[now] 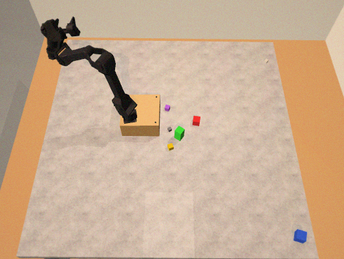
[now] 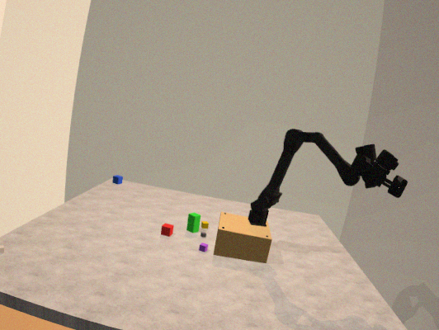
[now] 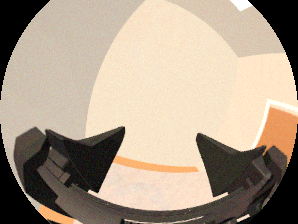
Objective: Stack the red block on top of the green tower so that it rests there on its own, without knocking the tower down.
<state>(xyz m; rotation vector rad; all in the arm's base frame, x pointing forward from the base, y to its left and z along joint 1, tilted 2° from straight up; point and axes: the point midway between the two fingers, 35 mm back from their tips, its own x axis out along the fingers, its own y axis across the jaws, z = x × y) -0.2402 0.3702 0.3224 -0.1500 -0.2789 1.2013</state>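
My gripper tip is now 580 mm short of the red block, 430 mm to the left of it and 390 mm above it. Round my gripper tip: grey block 430 mm ahead, 450 mm to the right, 400 mm below; then purple block 440 mm ahead, 320 mm to the right, 400 mm below; then yellow block 420 mm ahead, 560 mm to the right, 400 mm below.
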